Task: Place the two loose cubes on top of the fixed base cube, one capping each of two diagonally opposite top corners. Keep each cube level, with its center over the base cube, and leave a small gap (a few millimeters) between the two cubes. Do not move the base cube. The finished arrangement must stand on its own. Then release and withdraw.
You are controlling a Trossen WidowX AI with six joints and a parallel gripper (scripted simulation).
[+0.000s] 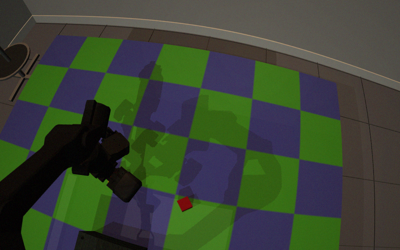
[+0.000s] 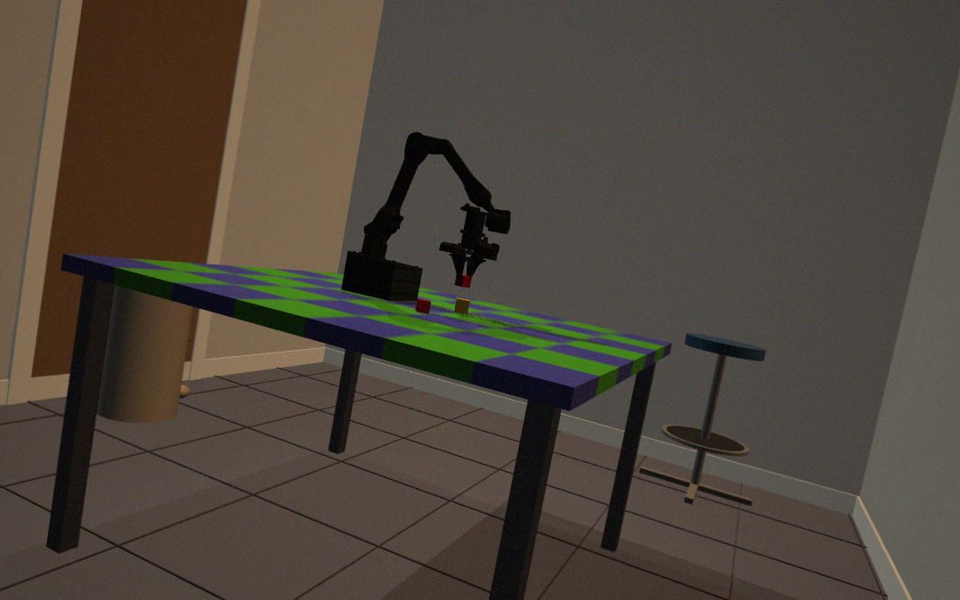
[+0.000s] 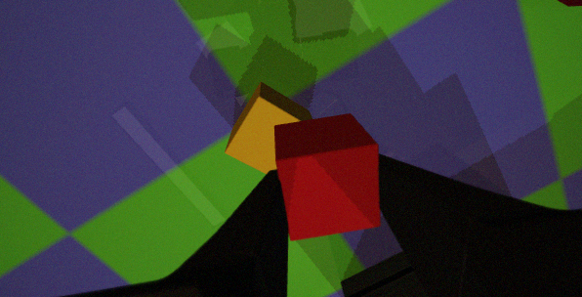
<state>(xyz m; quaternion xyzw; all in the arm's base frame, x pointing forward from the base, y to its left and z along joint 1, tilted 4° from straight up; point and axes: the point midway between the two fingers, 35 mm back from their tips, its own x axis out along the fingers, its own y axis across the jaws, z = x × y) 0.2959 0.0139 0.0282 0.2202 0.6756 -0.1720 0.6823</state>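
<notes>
My gripper tip is 20 mm to the right of the yellow base cube and 80 mm above it.
</notes>
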